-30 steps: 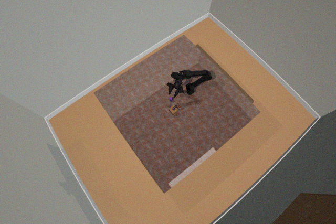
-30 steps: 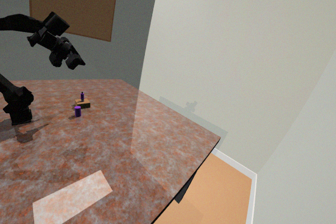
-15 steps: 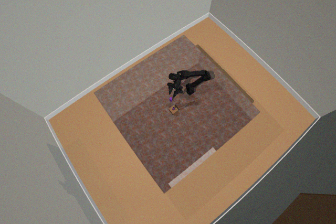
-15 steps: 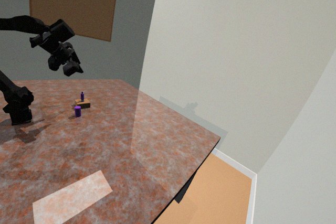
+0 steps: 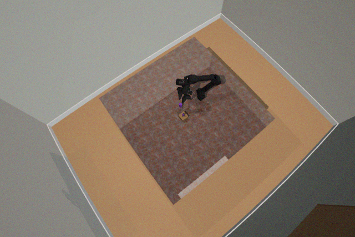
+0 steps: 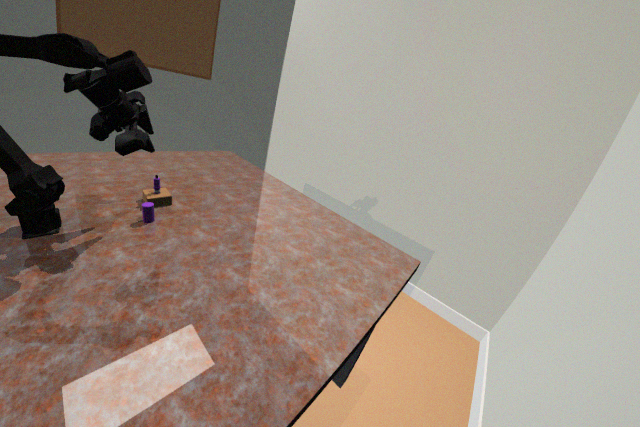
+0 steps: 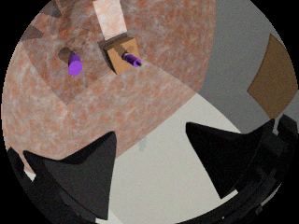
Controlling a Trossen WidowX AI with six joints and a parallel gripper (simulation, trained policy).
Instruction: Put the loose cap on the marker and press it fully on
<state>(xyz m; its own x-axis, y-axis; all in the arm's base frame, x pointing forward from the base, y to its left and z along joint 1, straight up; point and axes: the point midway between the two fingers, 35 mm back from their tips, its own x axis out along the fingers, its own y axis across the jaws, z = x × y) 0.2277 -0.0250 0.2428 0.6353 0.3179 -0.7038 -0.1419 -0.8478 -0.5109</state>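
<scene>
Right now my gripper tip is 20 mm past the purple cap, 40 mm to the left of it and 190 mm above it. Also, from my gripper tip: tan holder block 30 mm ahead, 70 mm to the left, 200 mm below; then purple marker 30 mm ahead, 70 mm to the left, 150 mm below.
</scene>
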